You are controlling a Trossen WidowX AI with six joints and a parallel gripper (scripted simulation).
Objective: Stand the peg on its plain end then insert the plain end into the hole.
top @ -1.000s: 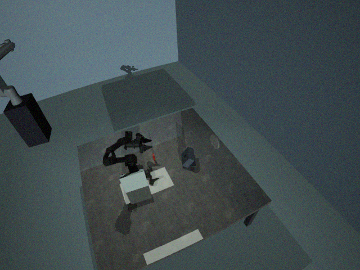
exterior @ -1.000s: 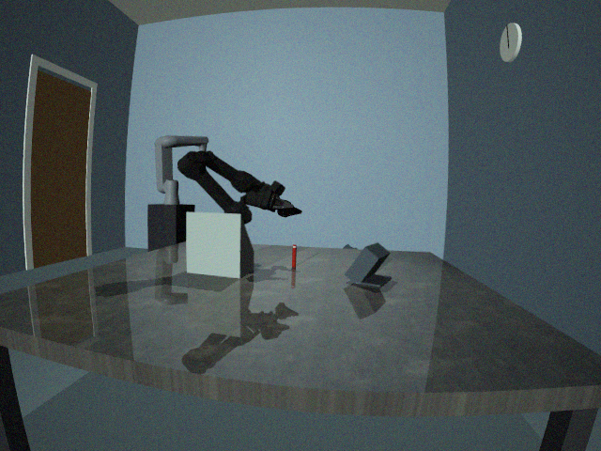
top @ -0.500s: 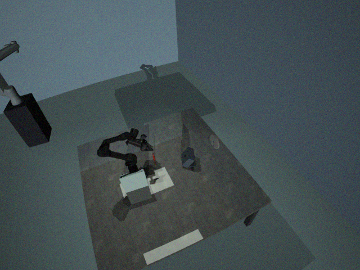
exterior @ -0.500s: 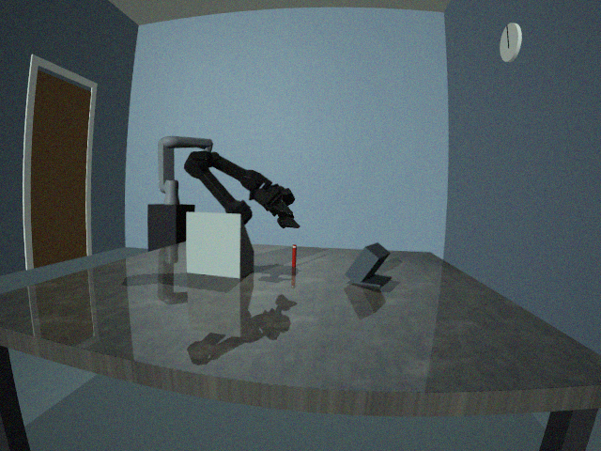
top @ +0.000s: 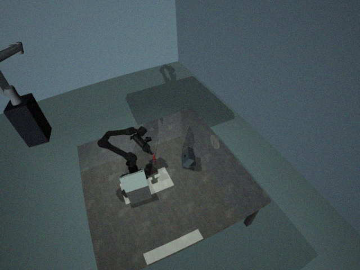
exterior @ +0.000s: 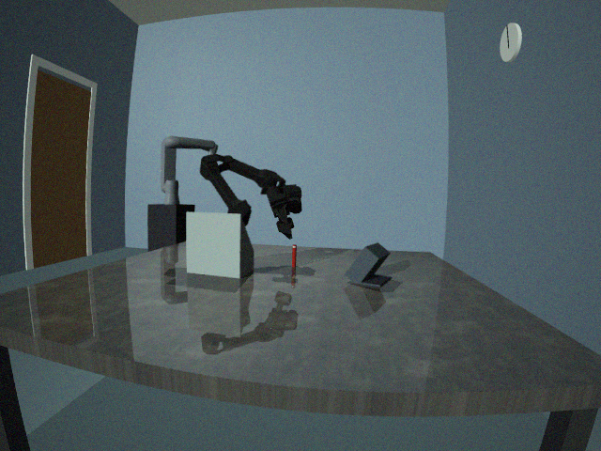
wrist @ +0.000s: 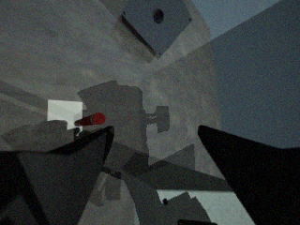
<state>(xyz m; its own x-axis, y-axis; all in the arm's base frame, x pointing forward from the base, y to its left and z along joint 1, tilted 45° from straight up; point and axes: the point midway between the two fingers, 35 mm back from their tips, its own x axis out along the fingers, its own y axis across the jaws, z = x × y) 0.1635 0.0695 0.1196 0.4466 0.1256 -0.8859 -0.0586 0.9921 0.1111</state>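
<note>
My gripper tip is now 7 cm above the red peg, 4 cm to the right of it and 1 cm short of it. Round my gripper tip: sloped panel: 28 cm ahead, 8 cm below, 7 cm to the right.
</note>
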